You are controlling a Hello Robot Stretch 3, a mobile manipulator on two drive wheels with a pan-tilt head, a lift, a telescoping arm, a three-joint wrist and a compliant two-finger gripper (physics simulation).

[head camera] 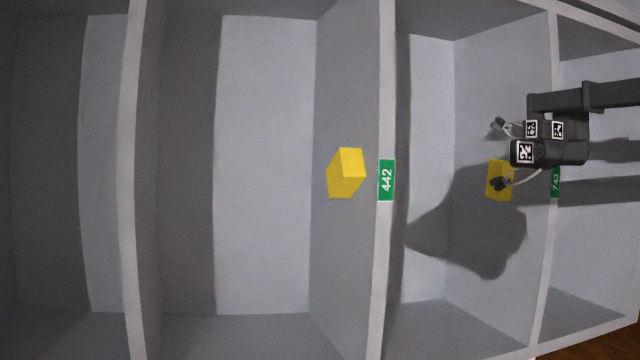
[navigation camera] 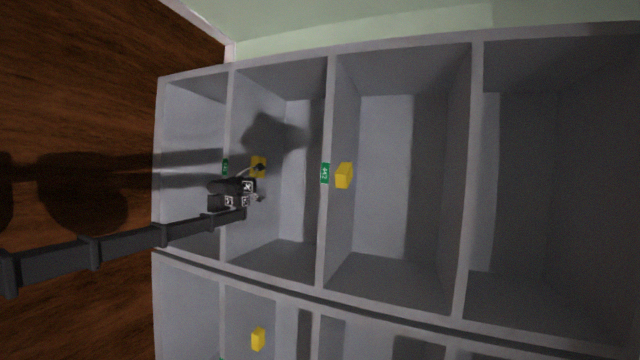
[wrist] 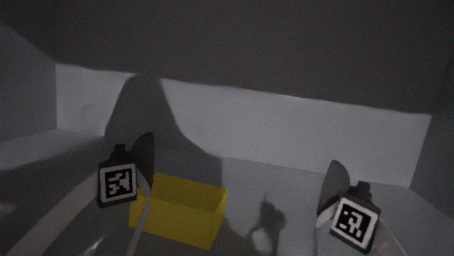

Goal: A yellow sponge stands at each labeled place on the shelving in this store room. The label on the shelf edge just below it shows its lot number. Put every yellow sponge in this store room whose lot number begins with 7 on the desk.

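Places are measured from the robot's base along level axes (x back, y right, z up), in millimetres.
Where they show: gripper, fingertip midpoint: (head camera: pixel 493 154) (navigation camera: pixel 263 182).
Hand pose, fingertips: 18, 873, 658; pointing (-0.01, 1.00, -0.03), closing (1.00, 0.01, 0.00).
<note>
After its pixels a point has its place, as x, y, z.
A yellow sponge (head camera: pixel 494 167) @[-13, 967, 579] (navigation camera: pixel 257 160) @[-77, 942, 573] (wrist: pixel 175 215) rests on the shelf behind the label 743 (head camera: pixel 555 182) @[-42, 787, 518] (navigation camera: pixel 225 167) @[-39, 788, 521]. My gripper (head camera: pixel 499 154) @[18, 873, 658] (navigation camera: pixel 259 182) @[18, 873, 658] (wrist: pixel 237 166) @[18, 873, 658] is open inside that compartment, with nothing between its fingers. In the wrist view the sponge is low and left of the middle, and the left finger's strap overlaps its left end. Another yellow sponge (head camera: pixel 345 172) @[-30, 849, 1031] (navigation camera: pixel 344 175) @[-35, 847, 1030] is behind the label 442 (head camera: pixel 386 180) @[-41, 788, 974] (navigation camera: pixel 325 173) @[-39, 788, 977]. A third yellow sponge (navigation camera: pixel 257 339) @[880, 969, 574] is in the adjoining unit; its label is cut off. The desk does not show.
Shelf boards (head camera: pixel 127 180) @[-46, 790, 1428] (navigation camera: pixel 474 150) @[-134, 792, 1434] and side walls enclose the compartments. The arm (head camera: pixel 617 94) @[101, 419, 770] (navigation camera: pixel 125 242) @[97, 266, 772] reaches in over the shelf edge with label 743. A second shelving unit (navigation camera: pixel 187 310) @[851, 936, 77] stands alongside. Wooden floor (navigation camera: pixel 100 75) @[-417, 539, 0] and a pale green wall (navigation camera: pixel 350 22) @[-890, 1280, 905] also show.
</note>
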